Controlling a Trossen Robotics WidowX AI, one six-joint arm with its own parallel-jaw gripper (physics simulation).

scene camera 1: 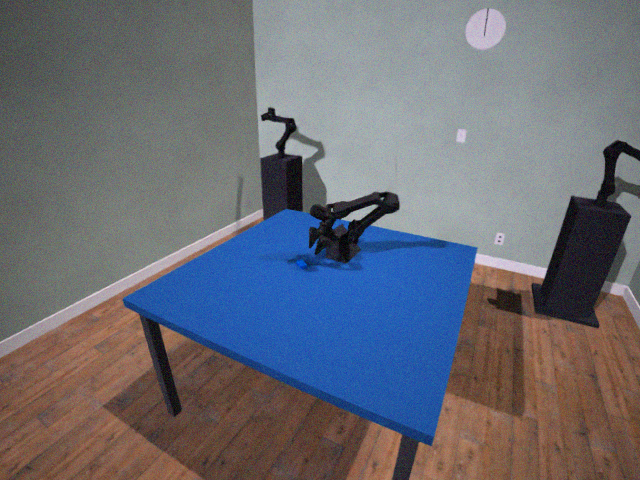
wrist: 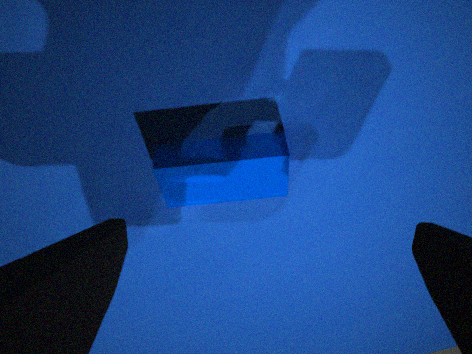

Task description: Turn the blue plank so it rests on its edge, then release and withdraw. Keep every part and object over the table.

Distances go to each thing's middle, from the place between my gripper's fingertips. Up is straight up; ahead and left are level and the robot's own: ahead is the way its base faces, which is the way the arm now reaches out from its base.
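Blue plank [wrist: 256,166]: 7 cm below my hand, 3 cm ahead, 4 cm to the right.
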